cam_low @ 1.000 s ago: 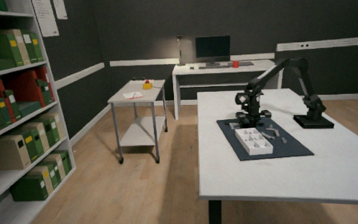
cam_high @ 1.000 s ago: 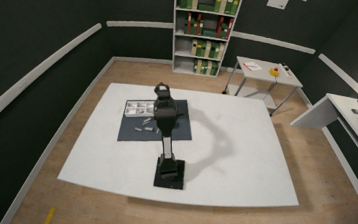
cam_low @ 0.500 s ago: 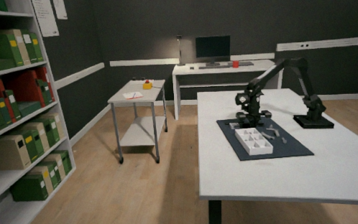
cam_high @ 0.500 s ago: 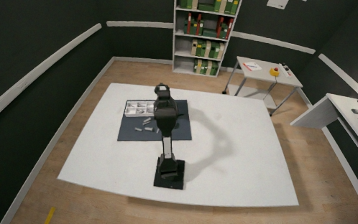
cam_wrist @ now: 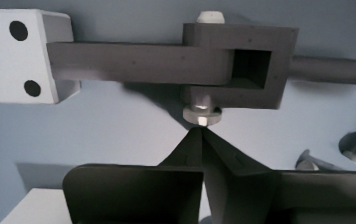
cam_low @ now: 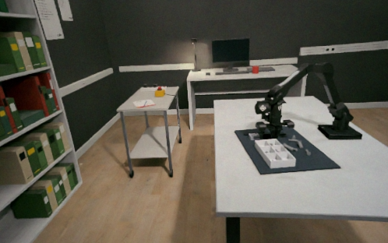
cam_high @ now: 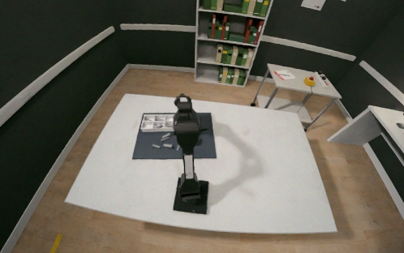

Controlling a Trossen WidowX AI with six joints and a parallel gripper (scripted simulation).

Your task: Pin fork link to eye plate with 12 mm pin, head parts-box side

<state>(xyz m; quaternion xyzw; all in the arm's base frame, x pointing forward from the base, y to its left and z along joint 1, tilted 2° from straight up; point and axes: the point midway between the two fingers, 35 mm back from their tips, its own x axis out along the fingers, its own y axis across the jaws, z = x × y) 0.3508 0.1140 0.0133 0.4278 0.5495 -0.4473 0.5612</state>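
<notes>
Now: the eye plate 2 cm ahead of my hand, 4 cm to the right of it and 3 cm below it. The rest, counted from my hand: dark blue mat: 1 cm behind, 6 cm to the left, 4 cm below; then grey block: 10 cm ahead, 2 cm to the right, 2 cm below; then pin: 11 cm behind, 3 cm to the right, 3 cm below.
</notes>
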